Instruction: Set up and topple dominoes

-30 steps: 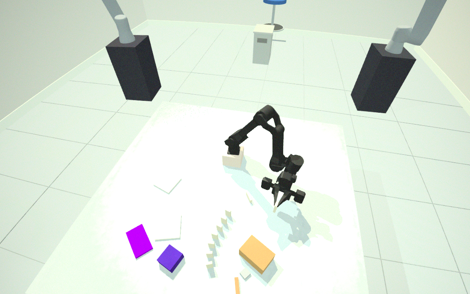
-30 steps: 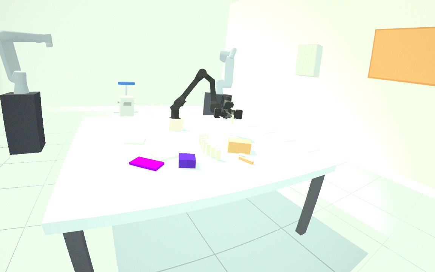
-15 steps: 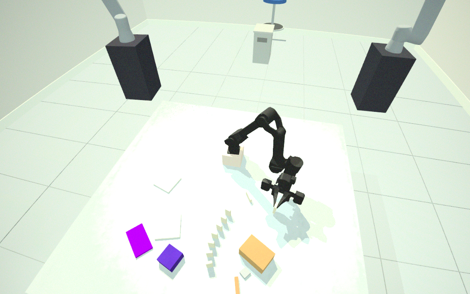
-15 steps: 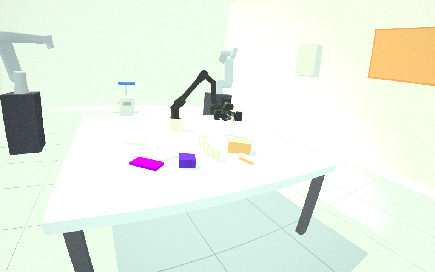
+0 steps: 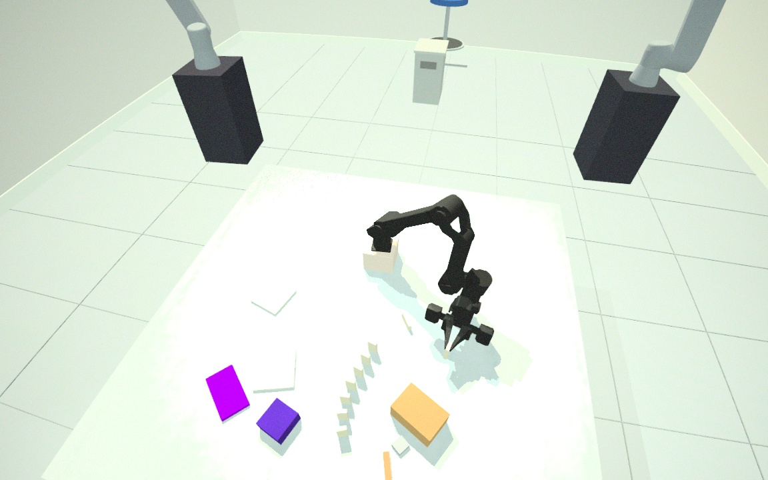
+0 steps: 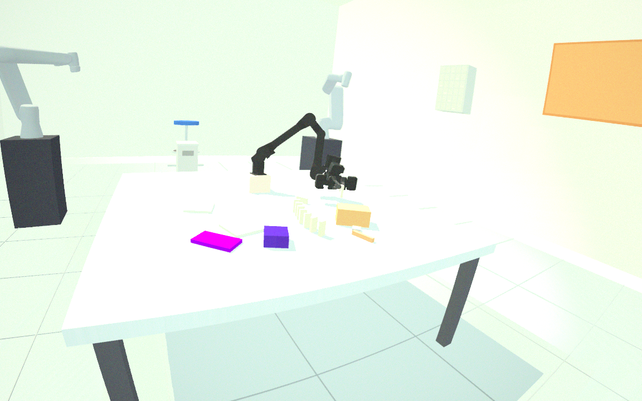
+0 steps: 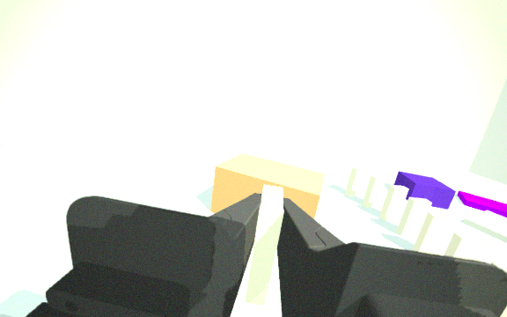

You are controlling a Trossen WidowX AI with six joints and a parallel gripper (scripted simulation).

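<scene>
Now: the orange box 15 cm ahead of my gripper tip, 6 cm to the right of it and 6 cm below it. From my gripper tip the other things lie so: purple block 40 cm to the right, 21 cm ahead, 8 cm below; orange stick 28 cm ahead, 12 cm to the right, 9 cm below; magenta slab 57 cm to the right, 16 cm ahead, 9 cm below.
</scene>
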